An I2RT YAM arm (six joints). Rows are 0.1 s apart.
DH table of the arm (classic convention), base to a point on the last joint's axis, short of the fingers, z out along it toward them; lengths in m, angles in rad. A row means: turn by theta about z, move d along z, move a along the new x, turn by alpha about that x. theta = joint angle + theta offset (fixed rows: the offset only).
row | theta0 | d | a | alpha
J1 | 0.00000 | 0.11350 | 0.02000 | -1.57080
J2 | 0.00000 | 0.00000 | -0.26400 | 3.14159
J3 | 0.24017 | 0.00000 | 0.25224 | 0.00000
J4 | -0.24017 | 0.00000 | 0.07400 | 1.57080
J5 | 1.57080 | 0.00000 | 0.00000 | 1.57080
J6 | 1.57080 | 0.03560 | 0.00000 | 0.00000
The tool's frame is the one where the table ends.
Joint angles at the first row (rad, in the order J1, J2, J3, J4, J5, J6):
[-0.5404 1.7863 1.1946 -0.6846 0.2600 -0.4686]
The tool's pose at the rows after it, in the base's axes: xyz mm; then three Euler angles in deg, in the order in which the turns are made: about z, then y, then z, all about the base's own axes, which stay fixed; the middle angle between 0 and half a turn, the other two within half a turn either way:
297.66 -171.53 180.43 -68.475 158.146 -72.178
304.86 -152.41 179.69 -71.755 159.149 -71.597
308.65 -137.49 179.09 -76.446 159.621 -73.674
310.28 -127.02 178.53 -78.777 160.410 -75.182
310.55 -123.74 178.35 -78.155 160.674 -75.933
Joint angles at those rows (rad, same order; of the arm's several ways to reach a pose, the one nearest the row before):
[-0.4961 1.7863 1.1946 -0.6972 0.2604 -0.4686]
[-0.4366 1.7863 1.1946 -0.7231 0.2615 -0.4732]
[-0.3904 1.7863 1.1946 -0.7509 0.2752 -0.4706]
[-0.3595 1.7863 1.1946 -0.7757 0.2768 -0.4507]
[-0.3500 1.7863 1.1946 -0.7849 0.2775 -0.4160]

